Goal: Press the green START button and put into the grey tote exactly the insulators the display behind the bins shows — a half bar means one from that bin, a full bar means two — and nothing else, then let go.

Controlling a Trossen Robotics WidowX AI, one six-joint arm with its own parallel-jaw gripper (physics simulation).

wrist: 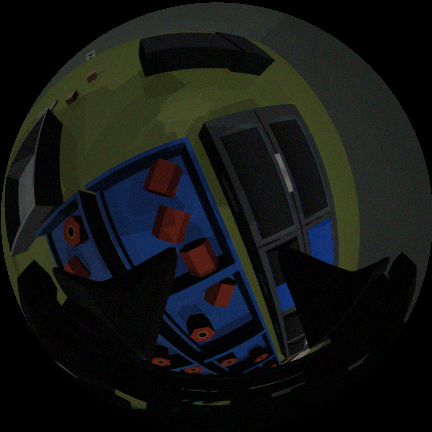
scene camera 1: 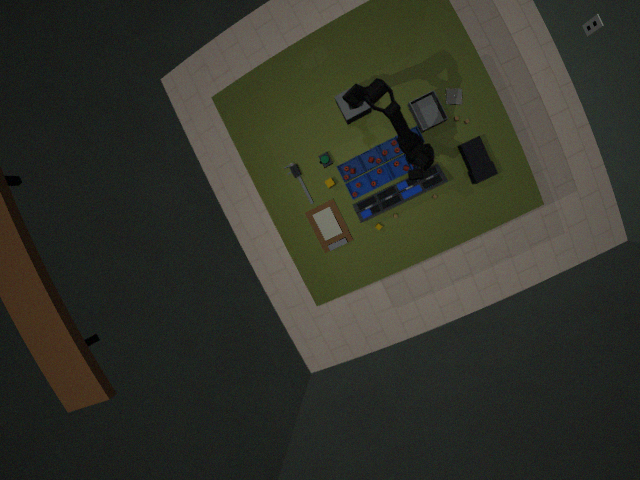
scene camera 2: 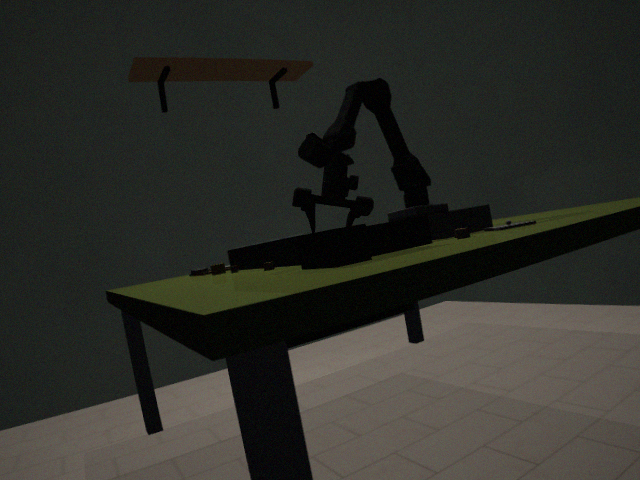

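Note:
Blue bins hold red-brown insulators, some upright, some lying. The dark display shows blue bars: half bars and one full bar; its cells at the tote end look dark. The grey tote shows a bare floor where visible. The green START button is beyond the bins' other end. My gripper is open and empty, low over the bins' display side, one finger over a bin, the other by the display; its tips are partly hidden in scene view two.
A black box stands beyond the display's tote end. A brown framed board, a long-handled tool, yellow cubes, a small grey plate and small brown blocks lie around the bins.

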